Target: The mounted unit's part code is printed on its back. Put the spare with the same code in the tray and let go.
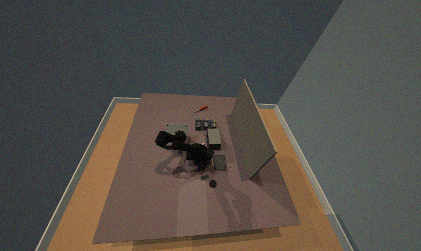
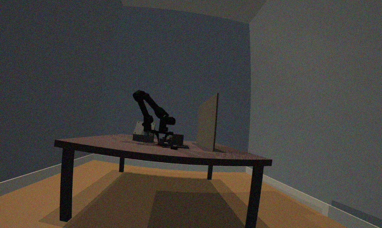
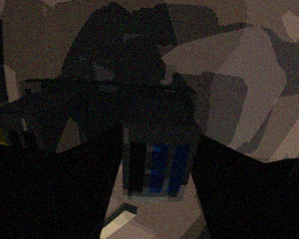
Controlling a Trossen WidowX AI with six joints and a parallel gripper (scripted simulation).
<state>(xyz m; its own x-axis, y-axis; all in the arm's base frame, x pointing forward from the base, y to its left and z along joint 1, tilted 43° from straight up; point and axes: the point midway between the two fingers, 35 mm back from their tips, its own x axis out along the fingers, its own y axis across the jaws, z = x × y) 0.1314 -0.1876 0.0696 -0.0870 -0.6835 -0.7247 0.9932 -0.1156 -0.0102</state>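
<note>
Now: the grey tray 180 mm ahead of my gripper tip, 30 mm to the right of it and 10 mm below it. From my gripper tip the other things lie so: dark round object: 90 mm ahead, 190 mm to the right, 10 mm below; then pale stick: 50 mm ahead, 130 mm to the left, 10 mm below; then flat piece: 40 mm ahead, 130 mm to the right, 20 mm below.
</note>
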